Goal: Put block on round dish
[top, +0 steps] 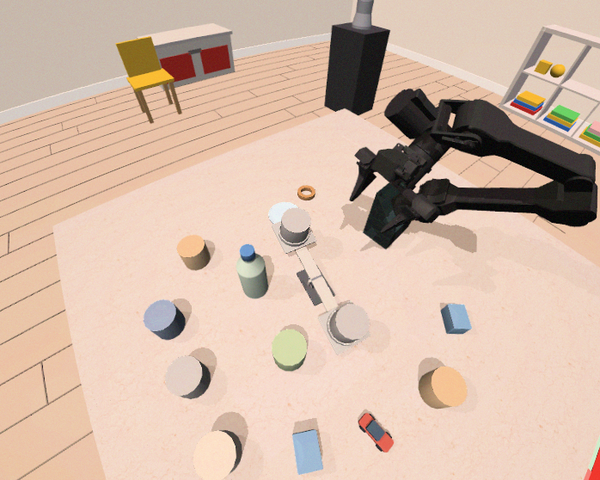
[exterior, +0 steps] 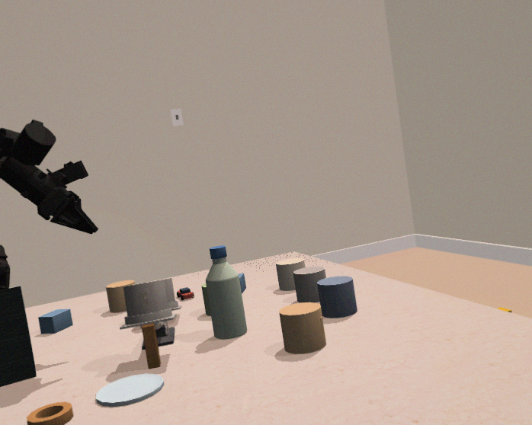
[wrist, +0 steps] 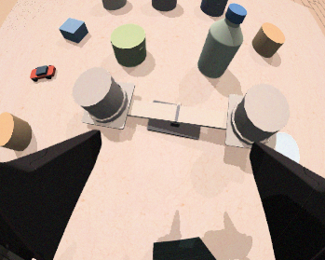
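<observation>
My gripper tip is now 120 mm short of the pale block, 100 mm to the right of it and 190 mm above it. Round my gripper tip: grey cup (50 mm ahead, 160 mm to the right, 120 mm below); then balance (90 mm ahead, 30 mm to the right, 190 mm below); then green bottle (200 mm ahead, 120 mm to the right, 120 mm below).
</observation>
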